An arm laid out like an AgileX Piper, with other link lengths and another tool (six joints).
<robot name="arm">
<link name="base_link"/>
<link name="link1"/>
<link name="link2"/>
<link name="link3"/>
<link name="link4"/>
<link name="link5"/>
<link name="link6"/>
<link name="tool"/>
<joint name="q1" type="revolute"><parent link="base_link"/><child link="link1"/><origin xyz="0 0 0.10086"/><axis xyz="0 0 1"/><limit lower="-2.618" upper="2.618"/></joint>
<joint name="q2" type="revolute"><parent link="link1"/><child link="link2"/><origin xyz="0 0 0" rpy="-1.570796 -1.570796 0"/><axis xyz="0 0 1"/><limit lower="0" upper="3.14"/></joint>
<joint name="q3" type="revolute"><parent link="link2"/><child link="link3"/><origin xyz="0.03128 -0.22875 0" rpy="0 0 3.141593"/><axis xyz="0 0 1"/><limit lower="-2.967" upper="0"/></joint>
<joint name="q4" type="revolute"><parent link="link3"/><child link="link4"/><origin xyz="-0.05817 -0.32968 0" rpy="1.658 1.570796 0"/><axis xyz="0 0 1"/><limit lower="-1.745" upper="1.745"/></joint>
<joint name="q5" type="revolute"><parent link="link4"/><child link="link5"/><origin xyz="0 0 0" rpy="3.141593 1.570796 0"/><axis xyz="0 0 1"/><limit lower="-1.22" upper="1.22"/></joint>
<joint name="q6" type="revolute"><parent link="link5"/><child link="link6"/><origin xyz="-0.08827 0 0" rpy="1.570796 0 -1.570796"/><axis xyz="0 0 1"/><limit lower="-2.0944" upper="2.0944"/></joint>
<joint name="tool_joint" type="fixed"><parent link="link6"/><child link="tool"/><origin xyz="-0.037 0.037 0.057" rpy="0.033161 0 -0.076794"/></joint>
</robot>
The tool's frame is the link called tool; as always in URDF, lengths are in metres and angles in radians.
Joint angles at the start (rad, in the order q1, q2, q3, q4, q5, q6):
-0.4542, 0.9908, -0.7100, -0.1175, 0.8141, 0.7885
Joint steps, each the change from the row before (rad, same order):
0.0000, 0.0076, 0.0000, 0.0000, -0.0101, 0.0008
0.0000, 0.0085, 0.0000, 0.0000, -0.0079, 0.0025
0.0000, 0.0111, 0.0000, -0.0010, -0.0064, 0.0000
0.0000, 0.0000, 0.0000, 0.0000, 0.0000, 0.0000
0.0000, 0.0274, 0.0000, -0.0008, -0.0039, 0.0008
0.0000, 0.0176, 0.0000, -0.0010, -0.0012, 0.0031
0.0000, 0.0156, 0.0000, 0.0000, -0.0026, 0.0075
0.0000, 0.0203, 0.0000, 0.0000, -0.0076, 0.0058
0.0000, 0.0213, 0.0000, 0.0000, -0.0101, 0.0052
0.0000, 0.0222, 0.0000, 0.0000, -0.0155, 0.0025
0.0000, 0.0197, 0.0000, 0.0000, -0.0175, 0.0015
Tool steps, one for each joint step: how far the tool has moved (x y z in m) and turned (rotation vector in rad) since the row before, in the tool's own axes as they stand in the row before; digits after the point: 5 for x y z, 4 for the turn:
-0.00024, 0.00061, 0.00204, -0.0021, -0.0015, 0.0002
0.00008, 0.00029, 0.00248, -0.0002, 0.0009, 0.0018
0.00062, 0.00007, 0.00345, 0.0029, 0.0036, -0.0018
0.00000, 0.00000, 0.00000, 0.0000, 0.0000, 0.0000
0.00298, -0.00096, 0.00915, 0.0140, 0.0186, -0.0027
0.00195, -0.00086, 0.00596, 0.0101, 0.0128, 0.0005
0.00143, -0.00077, 0.00521, 0.0075, 0.0107, 0.0058
0.00156, -0.00047, 0.00655, 0.0071, 0.0106, 0.0037
0.00147, -0.00030, 0.00676, 0.0060, 0.0095, 0.0031
0.00115, 0.00023, 0.00677, 0.0030, 0.0062, 0.0005
0.00070, 0.00054, 0.00580, 0.0001, 0.0027, -0.0002

